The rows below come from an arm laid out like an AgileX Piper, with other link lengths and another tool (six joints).
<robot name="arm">
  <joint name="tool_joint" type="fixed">
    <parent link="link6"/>
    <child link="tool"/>
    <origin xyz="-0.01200 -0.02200 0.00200" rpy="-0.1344 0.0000 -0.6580"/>
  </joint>
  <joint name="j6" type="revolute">
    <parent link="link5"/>
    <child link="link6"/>
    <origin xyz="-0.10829 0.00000 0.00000" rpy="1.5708 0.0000 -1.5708"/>
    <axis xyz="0 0 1"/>
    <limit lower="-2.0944" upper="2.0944"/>
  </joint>
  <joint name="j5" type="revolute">
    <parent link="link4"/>
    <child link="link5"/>
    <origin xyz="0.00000 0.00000 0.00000" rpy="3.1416 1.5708 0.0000"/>
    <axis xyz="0 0 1"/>
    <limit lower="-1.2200" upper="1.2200"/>
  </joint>
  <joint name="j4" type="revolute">
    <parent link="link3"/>
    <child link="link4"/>
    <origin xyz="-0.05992 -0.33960 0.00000" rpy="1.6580 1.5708 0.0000"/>
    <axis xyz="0 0 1"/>
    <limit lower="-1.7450" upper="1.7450"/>
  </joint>
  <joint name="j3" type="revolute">
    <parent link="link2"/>
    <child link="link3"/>
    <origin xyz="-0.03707 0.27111 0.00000" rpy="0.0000 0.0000 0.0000"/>
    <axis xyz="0 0 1"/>
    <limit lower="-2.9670" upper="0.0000"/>
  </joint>
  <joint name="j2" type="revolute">
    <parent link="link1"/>
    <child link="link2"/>
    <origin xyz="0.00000 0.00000 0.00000" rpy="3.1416 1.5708 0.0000"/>
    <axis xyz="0 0 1"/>
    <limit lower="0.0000" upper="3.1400"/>
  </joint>
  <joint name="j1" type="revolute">
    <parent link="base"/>
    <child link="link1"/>
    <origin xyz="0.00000 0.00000 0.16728" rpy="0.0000 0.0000 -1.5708"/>
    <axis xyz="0 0 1"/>
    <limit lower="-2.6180" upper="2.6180"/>
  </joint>
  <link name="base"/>
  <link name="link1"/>
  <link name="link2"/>
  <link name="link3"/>
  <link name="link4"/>
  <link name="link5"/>
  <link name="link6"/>
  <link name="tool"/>
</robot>
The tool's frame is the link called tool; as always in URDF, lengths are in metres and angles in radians.
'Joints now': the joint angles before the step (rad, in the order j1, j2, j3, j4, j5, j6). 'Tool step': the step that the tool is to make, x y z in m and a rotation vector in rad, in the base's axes. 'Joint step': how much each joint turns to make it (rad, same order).
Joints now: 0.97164, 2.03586, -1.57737, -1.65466, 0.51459, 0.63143
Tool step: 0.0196, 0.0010, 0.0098, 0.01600, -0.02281, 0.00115
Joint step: -0.03152, 0.03806, -0.07633, -0.00242, -0.02834, -0.02014
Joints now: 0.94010, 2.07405, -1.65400, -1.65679, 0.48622, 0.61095
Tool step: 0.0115, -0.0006, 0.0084, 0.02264, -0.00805, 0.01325
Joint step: -0.02185, 0.01619, -0.04329, -0.00223, -0.03577, -0.00229
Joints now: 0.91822, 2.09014, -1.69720, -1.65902, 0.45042, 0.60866
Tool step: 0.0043, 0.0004, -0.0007, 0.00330, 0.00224, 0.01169
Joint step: -0.00866, 0.01001, -0.01307, -0.00254, -0.02063, 0.00007
